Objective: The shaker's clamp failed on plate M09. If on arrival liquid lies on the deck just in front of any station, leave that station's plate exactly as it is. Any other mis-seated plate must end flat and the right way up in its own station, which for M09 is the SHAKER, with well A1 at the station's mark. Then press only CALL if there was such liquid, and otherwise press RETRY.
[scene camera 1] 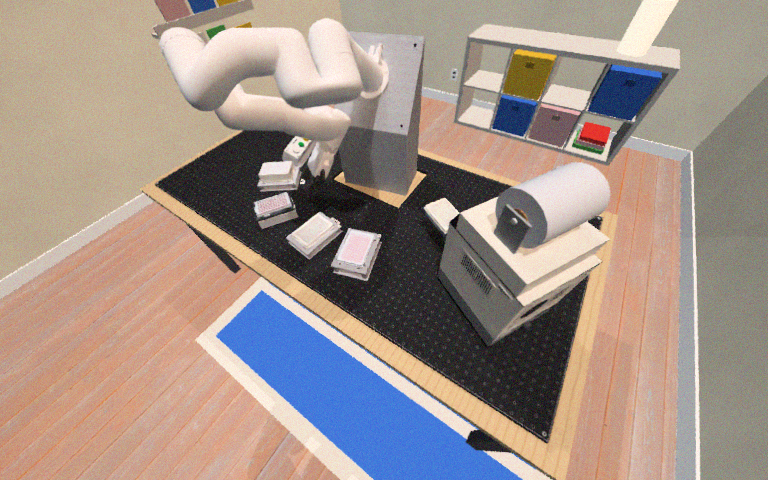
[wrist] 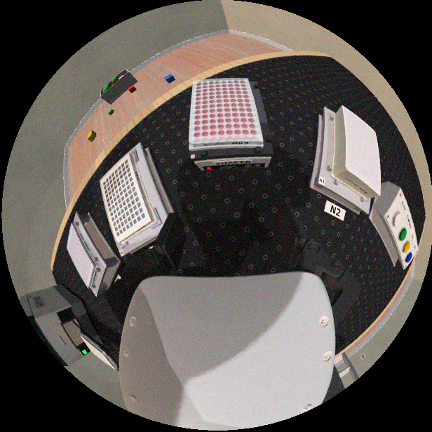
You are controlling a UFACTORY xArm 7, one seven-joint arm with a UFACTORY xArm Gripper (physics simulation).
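Where they show: gripper, fingertip midpoint: (scene camera 1: 308, 186); arm's base at its link origin: (scene camera 1: 371, 77).
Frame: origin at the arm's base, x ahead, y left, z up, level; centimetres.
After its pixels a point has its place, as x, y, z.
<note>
Plate M09 (scene camera 1: 274, 203) {43.7, -12.8, -32.2} (wrist: 226, 110), clear with pink wells, lies over the SHAKER (scene camera 1: 277, 219) {46.3, -10.0, -36.9} (wrist: 233, 162). In the wrist view it sits toward the left, and the dark platform shows along its right side. A red light glows on the shaker's front. I see no liquid on the deck in front of it, but shadow covers part there. My gripper (scene camera 1: 321, 174) (wrist: 230, 221) is open and empty, above the deck on the near side of the shaker in the wrist view. The button box (scene camera 1: 297, 148) {15.9, -35.1, -32.5} (wrist: 395, 225) has white, green, yellow and blue buttons; its lettering is unreadable.
Station N2 (wrist: 322, 155) holds a white block (scene camera 1: 275, 170) {31.9, -29.1, -32.1} (wrist: 357, 150) beside the button box. A gridded plate (scene camera 1: 314, 230) {41.5, 6.9, -35.2} (wrist: 126, 200) and a pink plate (scene camera 1: 357, 246) {37.5, 25.0, -33.3} (wrist: 81, 254) stand on other stations. A large instrument (scene camera 1: 481, 283) {33.0, 63.6, -19.1} (wrist: 50, 310) and the arm's grey pedestal (scene camera 1: 376, 158) {6.9, 6.4, -24.9} stand farther off.
</note>
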